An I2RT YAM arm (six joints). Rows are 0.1 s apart.
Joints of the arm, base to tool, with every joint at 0 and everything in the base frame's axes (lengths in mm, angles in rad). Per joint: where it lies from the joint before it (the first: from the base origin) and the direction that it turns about. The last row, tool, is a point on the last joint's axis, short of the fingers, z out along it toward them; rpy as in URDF.
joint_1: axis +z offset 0 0 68
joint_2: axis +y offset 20 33.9 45.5
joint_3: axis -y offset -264 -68.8 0
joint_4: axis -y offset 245 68.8 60
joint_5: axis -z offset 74 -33.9 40.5
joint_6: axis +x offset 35.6 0 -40.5
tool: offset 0 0 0 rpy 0 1.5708 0
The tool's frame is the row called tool.
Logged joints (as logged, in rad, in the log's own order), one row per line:
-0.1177 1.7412 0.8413 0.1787 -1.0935 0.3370
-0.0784 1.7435 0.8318 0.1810 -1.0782 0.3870
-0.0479 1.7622 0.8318 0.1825 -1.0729 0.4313
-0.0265 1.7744 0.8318 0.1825 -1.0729 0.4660
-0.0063 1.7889 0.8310 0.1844 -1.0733 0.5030
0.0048 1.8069 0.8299 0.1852 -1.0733 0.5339
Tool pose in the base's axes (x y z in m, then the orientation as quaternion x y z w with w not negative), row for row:
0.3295 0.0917 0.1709 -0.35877 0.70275 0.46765 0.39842
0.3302 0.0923 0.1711 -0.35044 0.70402 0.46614 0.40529
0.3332 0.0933 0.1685 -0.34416 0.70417 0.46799 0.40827
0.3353 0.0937 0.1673 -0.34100 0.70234 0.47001 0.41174
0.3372 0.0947 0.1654 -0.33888 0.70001 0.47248 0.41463
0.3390 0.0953 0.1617 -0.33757 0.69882 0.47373 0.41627
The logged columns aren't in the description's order. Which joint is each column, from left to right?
Columns, left to right: joint_6, joint_2, joint_3, joint_1, joint_5, joint_4.
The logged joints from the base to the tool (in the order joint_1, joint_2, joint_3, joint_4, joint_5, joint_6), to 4 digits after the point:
0.1787 1.7412 0.8413 0.3370 -1.0935 -0.1177
0.1810 1.7435 0.8318 0.3870 -1.0782 -0.0784
0.1825 1.7622 0.8318 0.4313 -1.0729 -0.0479
0.1825 1.7744 0.8318 0.4660 -1.0729 -0.0265
0.1844 1.7889 0.8310 0.5030 -1.0733 -0.0063
0.1852 1.8069 0.8299 0.5339 -1.0733 0.0048

